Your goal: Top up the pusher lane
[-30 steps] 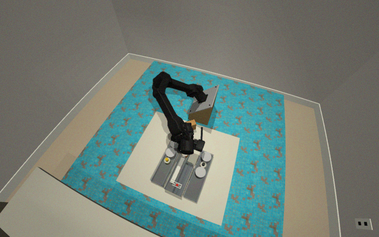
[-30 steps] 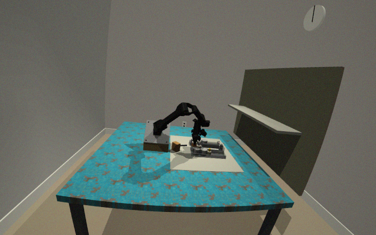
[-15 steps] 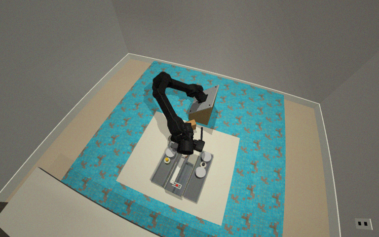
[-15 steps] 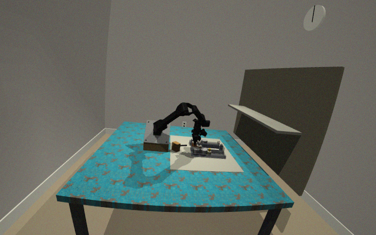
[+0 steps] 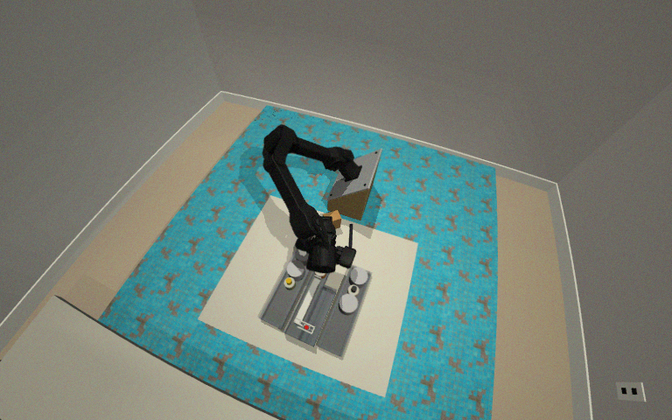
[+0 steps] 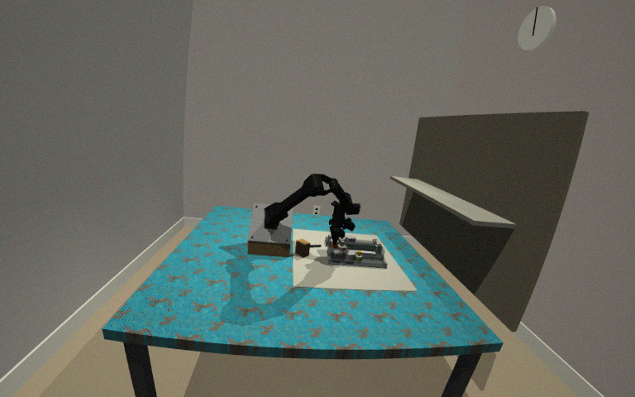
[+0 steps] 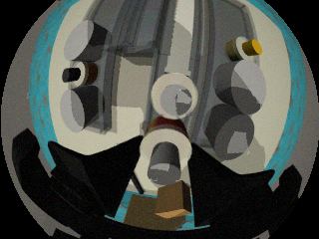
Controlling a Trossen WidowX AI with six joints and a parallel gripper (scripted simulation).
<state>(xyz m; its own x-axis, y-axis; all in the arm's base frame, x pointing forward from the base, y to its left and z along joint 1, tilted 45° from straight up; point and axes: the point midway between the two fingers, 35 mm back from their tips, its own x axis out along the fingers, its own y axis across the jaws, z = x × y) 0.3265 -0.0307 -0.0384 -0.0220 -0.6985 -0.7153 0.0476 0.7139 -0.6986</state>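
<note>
The black rod is 120 mm behind my gripper tip, 60 mm to the left of it and 50 mm below it. Also, from my gripper tip: red dot: 230 mm ahead, 20 mm to the left, 10 mm above; then brown block: 160 mm behind, 30 mm to the right, 20 mm below.
</note>
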